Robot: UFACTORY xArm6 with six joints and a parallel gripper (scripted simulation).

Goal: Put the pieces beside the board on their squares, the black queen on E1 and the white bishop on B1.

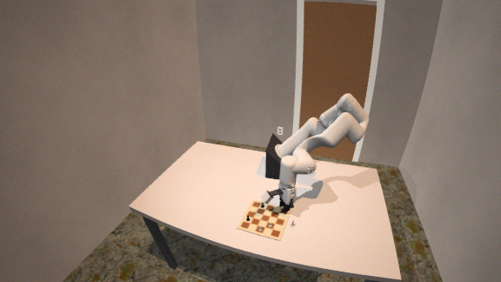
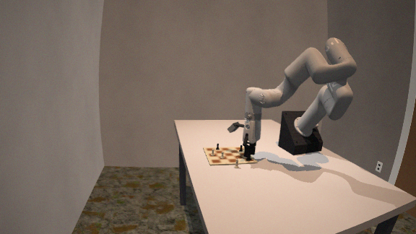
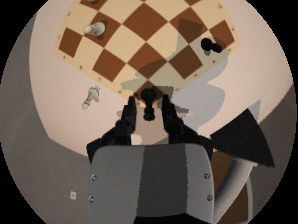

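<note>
My gripper is now 1 cm above the black queen. From my hand the other things lie so: chessboard 7 cm ahead, 8 cm to the right, 4 cm below; then white bishop 8 cm ahead, 5 cm to the left, 2 cm below.
</note>
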